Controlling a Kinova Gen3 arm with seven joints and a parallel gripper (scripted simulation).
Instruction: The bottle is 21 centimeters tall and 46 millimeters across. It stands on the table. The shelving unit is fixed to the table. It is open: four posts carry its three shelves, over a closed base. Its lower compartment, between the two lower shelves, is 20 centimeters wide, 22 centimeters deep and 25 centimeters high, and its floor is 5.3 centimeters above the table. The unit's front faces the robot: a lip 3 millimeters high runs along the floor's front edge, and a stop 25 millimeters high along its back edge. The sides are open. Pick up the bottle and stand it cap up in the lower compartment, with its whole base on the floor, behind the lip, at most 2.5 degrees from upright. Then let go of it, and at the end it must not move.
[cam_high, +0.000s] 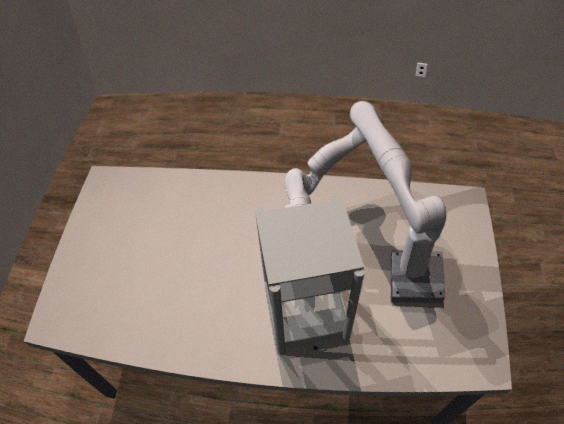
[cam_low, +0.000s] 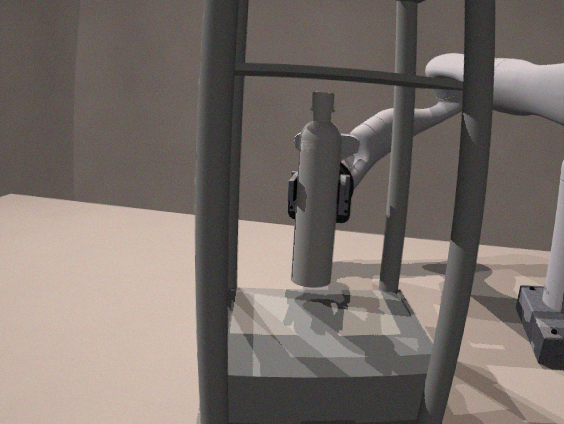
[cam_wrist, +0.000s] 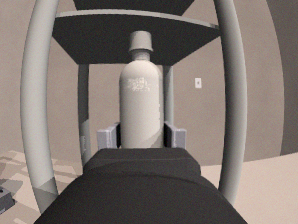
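Now: hand 40 mm past the shelving unit, 70 mm to the right of it and 30 mm below it.
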